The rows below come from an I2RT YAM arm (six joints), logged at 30 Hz.
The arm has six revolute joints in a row. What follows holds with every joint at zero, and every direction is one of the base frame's.
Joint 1 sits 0.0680 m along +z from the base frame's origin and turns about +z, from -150.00 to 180.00 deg.
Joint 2 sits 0.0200 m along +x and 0.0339 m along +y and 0.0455 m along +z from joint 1 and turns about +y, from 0.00 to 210.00 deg.
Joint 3 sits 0.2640 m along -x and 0.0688 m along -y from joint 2 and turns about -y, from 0.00 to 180.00 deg.
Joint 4 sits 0.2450 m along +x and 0.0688 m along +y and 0.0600 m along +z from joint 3 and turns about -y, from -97.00 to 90.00 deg.
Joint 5 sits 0.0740 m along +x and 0.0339 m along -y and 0.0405 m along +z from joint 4 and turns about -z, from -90.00 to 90.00 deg.
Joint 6 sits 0.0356 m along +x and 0.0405 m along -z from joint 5 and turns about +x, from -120.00 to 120.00 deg.
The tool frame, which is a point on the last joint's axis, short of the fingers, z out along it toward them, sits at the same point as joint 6; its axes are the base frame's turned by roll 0.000, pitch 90.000 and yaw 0.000 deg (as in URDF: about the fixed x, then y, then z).
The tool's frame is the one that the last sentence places.
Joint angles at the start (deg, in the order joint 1, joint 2, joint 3, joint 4, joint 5, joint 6): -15.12, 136.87, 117.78, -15.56, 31.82, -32.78
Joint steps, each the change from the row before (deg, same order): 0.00, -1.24, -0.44, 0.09, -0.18, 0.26; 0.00, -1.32, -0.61, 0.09, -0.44, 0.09; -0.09, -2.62, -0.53, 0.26, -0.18, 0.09; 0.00, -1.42, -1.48, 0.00, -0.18, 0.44; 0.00, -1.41, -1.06, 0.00, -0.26, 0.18; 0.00, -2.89, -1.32, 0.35, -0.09, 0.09; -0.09, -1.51, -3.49, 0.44, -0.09, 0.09; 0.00, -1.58, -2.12, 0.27, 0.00, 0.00; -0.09, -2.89, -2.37, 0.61, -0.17, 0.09; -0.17, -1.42, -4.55, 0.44, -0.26, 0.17; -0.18, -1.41, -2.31, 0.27, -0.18, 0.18; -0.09, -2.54, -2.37, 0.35, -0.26, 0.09; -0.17, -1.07, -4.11, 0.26, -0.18, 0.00; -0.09, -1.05, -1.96, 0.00, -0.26, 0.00
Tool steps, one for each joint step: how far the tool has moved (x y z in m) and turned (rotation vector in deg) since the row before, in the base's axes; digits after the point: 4 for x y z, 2 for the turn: -0.0026, 0.0008, 0.0089, 0.01, -1.07, 0.02; -0.0030, 0.0010, 0.0086, 0.07, -0.90, 0.33; -0.0061, 0.0009, 0.0210, -0.47, -2.35, 0.02; -0.0048, 0.0014, 0.0039, 0.36, -0.27, -0.04; -0.0044, 0.0013, 0.0062, 0.14, -0.50, 0.15; -0.0084, 0.0023, 0.0180, -0.41, -1.93, 0.04; -0.0071, 0.0012, -0.0072, 0.50, 1.41, -0.05; -0.0062, 0.0017, 0.0012, 0.07, 0.26, 0.00; -0.0101, 0.0020, 0.0110, -0.16, -1.17, 0.02; -0.0090, 0.0011, -0.0148, 0.94, 2.44, -0.02; -0.0069, 0.0004, -0.0019, 0.37, 0.46, -0.11; -0.0097, 0.0021, 0.0066, 0.04, -0.60, 0.09; -0.0090, 0.0012, -0.0156, 0.86, 2.65, -0.02; -0.0059, 0.0011, -0.0035, 0.40, 0.83, 0.12
